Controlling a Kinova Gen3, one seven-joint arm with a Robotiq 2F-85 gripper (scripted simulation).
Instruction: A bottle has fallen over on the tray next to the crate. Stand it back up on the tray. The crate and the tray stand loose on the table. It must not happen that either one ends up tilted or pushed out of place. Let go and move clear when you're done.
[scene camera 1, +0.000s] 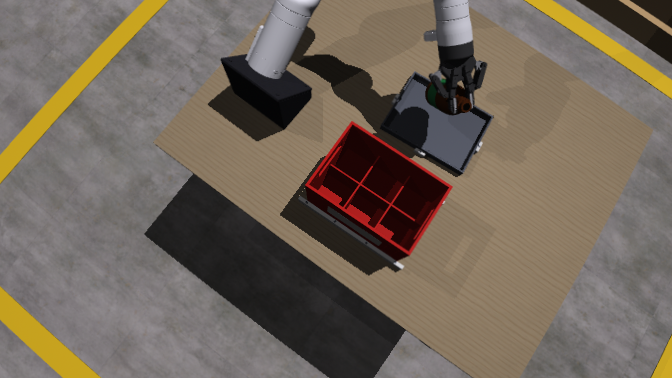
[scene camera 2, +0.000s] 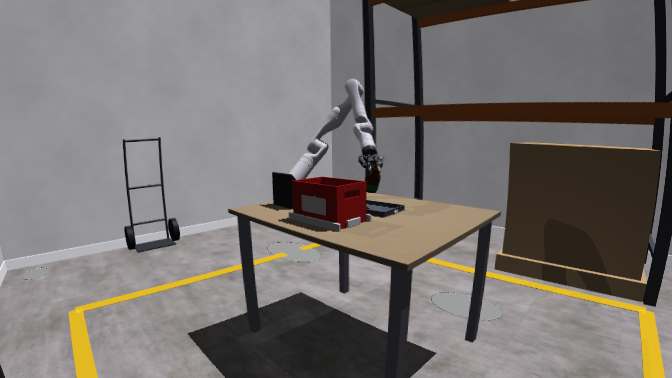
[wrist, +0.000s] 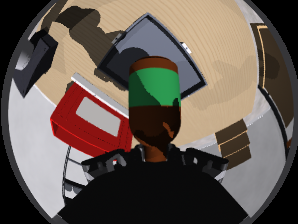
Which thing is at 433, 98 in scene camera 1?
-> A bottle.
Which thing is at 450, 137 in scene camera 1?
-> A tray.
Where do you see the gripper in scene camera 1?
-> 461, 110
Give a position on a bottle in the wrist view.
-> At 154, 103
